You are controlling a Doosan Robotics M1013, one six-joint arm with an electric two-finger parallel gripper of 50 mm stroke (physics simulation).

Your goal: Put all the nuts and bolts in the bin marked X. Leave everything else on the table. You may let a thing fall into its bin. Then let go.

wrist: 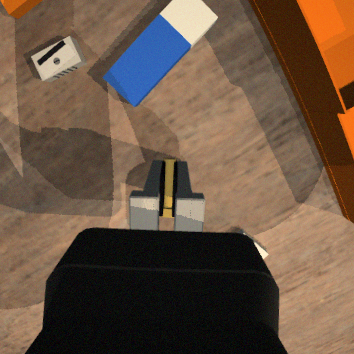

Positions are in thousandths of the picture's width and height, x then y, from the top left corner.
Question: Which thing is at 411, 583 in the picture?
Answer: My gripper.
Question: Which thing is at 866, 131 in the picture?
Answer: An orange bin unit.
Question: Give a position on a pencil sharpener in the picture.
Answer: At 185, 157
